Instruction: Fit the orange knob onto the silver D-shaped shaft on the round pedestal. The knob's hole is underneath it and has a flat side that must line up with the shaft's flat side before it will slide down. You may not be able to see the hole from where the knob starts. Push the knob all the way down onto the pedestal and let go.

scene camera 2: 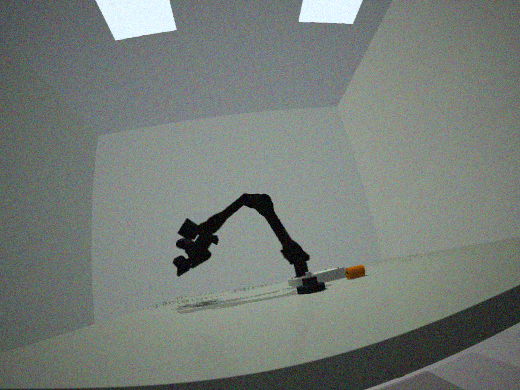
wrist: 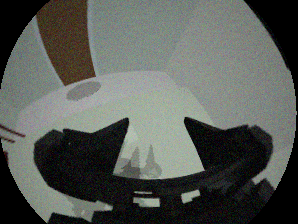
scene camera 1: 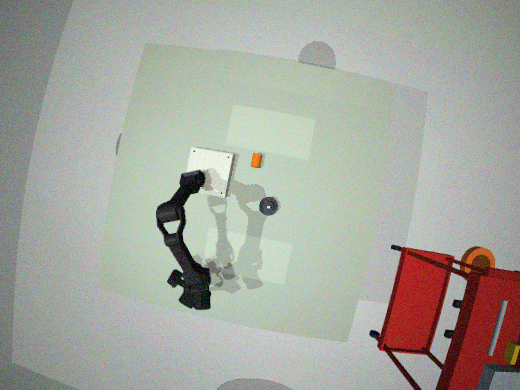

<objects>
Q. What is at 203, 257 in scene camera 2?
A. The gripper.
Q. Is the gripper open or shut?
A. Open.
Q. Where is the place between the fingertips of the gripper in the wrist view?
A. At 157, 120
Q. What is the gripper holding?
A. Nothing.
</objects>
